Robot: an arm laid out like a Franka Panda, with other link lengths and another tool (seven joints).
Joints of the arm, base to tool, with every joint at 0 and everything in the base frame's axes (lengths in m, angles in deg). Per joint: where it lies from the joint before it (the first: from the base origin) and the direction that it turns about. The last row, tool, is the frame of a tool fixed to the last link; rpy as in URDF.
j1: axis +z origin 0 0 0.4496
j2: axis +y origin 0 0 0
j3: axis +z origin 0 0 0.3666
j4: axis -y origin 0.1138 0 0
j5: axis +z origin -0.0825 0 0.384
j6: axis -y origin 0 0 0
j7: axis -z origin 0.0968 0 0
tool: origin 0.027 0.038 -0.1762 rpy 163.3 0 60.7
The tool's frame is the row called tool.
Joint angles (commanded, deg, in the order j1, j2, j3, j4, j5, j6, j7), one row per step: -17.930, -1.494, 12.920, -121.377, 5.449, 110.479, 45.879; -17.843, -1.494, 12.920, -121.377, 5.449, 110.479, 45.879; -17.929, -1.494, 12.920, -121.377, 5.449, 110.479, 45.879; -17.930, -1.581, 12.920, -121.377, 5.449, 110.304, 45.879; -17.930, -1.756, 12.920, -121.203, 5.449, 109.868, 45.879; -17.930, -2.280, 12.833, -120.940, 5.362, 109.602, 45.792; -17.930, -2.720, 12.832, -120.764, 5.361, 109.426, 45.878; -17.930, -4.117, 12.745, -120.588, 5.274, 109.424, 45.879; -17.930, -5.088, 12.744, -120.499, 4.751, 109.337, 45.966; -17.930, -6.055, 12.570, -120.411, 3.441, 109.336, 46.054; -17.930, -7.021, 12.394, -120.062, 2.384, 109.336, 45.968; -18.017, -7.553, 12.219, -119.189, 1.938, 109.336, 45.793
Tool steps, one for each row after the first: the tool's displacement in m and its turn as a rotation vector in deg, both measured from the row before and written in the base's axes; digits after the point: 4 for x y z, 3 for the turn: 0.0001, 0.0009, 0.0000, 0.000, 0.000, 0.087; 0.0000, -0.0009, 0.0000, 0.000, 0.000, -0.086; -0.0007, 0.0001, 0.0005, -0.003, 0.090, 0.012; -0.0007, 0.0002, 0.0024, -0.011, 0.091, 0.034; -0.0001, -0.0008, 0.0069, -0.208, -0.500, 0.063; -0.0001, 0.0001, 0.0055, -0.141, -0.412, -0.071; -0.0009, -0.0006, 0.0154, -0.518, -1.496, -0.045; -0.0014, -0.0007, 0.0101, -0.773, -0.873, 0.149; -0.0017, -0.0041, 0.0101, -1.479, -0.885, 0.295; -0.0006, -0.0034, 0.0126, -1.267, -1.172, 0.347; 0.0024, -0.0033, 0.0132, -0.631, -1.338, 0.108
